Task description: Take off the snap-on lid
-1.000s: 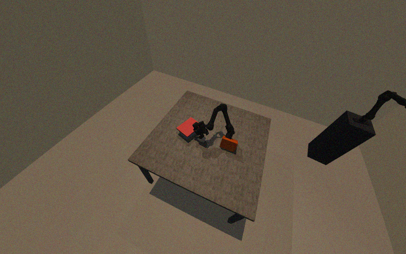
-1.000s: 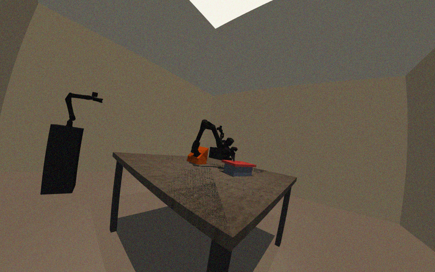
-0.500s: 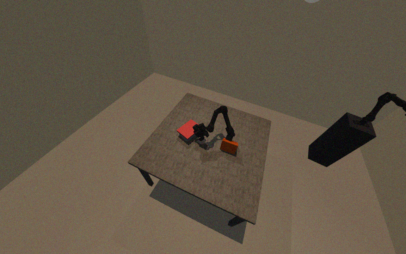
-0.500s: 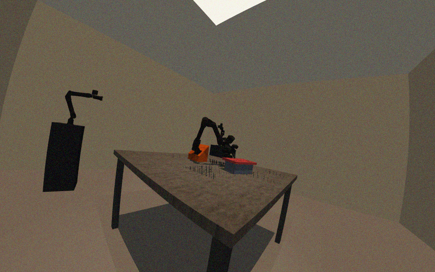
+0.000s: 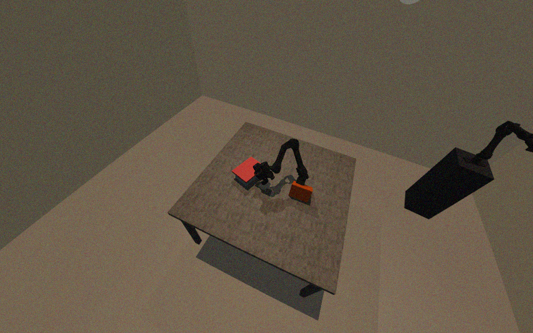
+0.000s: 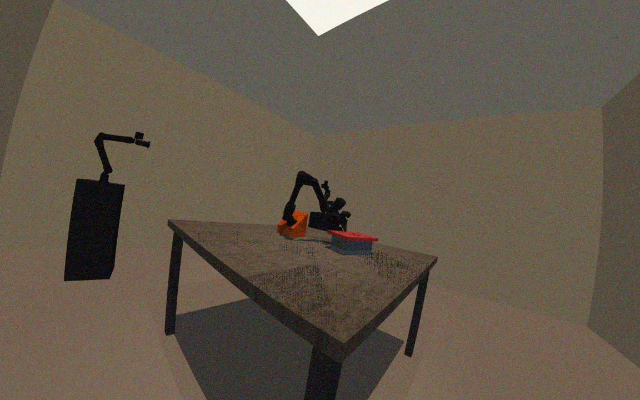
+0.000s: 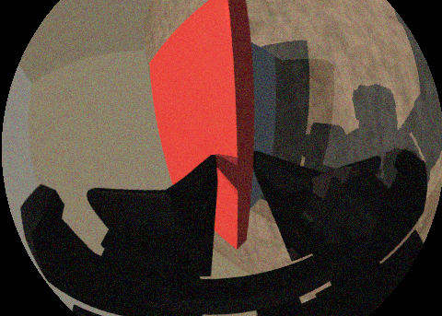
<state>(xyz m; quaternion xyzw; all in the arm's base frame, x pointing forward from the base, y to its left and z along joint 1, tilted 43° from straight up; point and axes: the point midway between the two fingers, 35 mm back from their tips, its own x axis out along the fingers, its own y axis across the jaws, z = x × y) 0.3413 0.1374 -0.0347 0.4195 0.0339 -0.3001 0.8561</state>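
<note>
My gripper tip is now 7 cm short of the lid and 1 cm to the left of it. Round my gripper tip: blue-grey storage box (7 cm ahead, 1 cm to the right, 4 cm below).
</note>
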